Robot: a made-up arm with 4 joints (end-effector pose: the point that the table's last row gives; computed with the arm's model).
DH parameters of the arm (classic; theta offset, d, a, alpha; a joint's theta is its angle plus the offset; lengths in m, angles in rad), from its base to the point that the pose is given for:
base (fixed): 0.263 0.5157 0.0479 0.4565
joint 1: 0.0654 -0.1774 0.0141 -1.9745
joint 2: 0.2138 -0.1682 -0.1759 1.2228
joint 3: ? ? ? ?
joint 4: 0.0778 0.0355 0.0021 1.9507
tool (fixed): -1.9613 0.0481 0 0
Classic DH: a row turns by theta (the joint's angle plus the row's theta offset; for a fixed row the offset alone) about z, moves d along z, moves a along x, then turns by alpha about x.
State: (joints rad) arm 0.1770 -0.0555 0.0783 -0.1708
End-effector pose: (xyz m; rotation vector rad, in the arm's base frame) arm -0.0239 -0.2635 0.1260 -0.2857 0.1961 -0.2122
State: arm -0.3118 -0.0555 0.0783 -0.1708
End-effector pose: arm -0.2131 -0.2106 0.1752 -0.3182 0.4599 -0.6242
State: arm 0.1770 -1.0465 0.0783 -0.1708
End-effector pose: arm 0.2261 -0.1275 0.0397 0.2837 -0.6133 -0.3065
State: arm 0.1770 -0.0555 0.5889 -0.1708
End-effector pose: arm 0.0034 -0.2614 0.1281 -0.3901 0.2619 0.2866
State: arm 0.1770 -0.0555 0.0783 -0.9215
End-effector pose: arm -0.0161 -0.2951 0.1224 0.4124 0.4132 -0.0282
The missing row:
joint 3: 1.1981 -0.3046 -0.0481 -1.6419
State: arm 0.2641 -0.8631 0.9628 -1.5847
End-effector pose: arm 0.2916 -0.1507 0.0707 0.6254 0.4160 1.1538
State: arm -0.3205 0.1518 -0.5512 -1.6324
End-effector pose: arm -0.3070 -0.2273 0.2219 1.0744 0.1581 -0.8724
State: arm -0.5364 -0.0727 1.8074 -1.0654
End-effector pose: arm -0.1808 -0.1718 0.1454 0.4128 1.4360 0.8499
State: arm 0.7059 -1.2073 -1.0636 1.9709
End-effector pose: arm 0.4100 0.1453 0.1150 -0.6675 0.3018 -1.5544
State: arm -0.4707 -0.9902 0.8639 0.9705
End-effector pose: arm 0.0032 -0.1855 0.0250 -1.3519 -0.6368 -0.6272
